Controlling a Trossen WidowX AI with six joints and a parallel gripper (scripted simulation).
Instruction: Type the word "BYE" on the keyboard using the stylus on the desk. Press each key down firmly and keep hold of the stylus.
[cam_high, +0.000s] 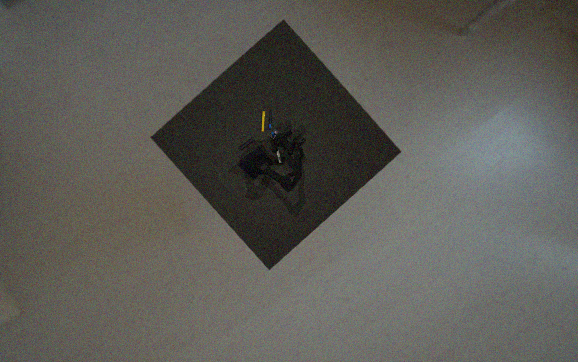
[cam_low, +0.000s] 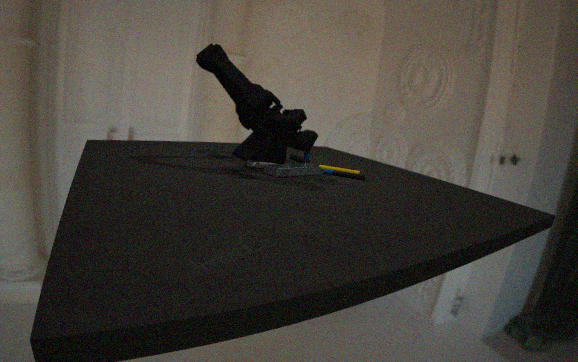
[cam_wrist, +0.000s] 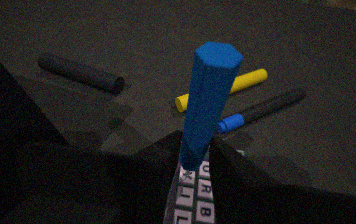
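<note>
Now: gripper tip 2 cm above the blue stylus. The rest, counted from my gripper tip: dark pen (18 cm behind, 9 cm to the left, 6 cm below); yellow stick (1 cm ahead, 13 cm to the left, 6 cm below); white stick (6 cm behind, 13 cm to the right, 6 cm below).
</note>
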